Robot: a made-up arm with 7 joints.
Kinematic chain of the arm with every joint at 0, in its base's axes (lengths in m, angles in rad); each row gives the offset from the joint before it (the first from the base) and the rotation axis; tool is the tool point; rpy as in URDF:
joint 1: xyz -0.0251 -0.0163 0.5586 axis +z
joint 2: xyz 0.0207 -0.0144 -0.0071 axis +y
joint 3: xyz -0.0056 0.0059 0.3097 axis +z
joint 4: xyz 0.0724 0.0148 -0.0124 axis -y
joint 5: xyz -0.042 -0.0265 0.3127 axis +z
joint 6: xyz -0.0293 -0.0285 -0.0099 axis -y
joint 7: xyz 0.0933 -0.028 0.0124 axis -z
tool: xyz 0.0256 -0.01 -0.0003 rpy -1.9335 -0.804 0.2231
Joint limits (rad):
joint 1: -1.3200..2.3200
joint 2: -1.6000..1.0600
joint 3: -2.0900..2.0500
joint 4: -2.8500..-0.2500
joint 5: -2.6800..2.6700
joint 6: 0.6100..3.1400
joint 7: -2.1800..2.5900
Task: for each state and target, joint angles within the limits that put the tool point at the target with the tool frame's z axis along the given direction. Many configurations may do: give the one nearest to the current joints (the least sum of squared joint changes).
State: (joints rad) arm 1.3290 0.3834 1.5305 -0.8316 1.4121 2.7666 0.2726
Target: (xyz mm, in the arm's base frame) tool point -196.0 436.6 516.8 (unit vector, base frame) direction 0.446 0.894 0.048
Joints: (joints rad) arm 1.3711 0.8590 1.0258 -1.3553 2.0609 3.1400 0.1911
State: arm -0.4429 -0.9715 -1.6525 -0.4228 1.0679 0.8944 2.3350
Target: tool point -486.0 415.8 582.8 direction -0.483 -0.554 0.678
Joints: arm -1.1844 -1.6000 -1.3883 -0.5124 1.5802 0.6100 2.5863
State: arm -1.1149 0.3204 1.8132 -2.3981 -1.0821 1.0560 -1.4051
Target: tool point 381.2 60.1 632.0 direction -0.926 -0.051 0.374
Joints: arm -1.3200 0.3218 1.7189 -2.3048 -1.2157 0.9728 -1.0998
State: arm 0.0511 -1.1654 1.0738 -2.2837 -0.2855 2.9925 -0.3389
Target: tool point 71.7 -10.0 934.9 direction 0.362 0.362 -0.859
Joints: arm -0.4842 -1.1046 0.2219 -2.6916 -0.2278 3.0964 -0.6748
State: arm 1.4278 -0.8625 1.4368 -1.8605 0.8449 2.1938 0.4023
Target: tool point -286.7 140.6 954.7 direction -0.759 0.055 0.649
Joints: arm 1.3060 -0.8278 1.0552 -1.8404 1.0488 2.3839 0.7660
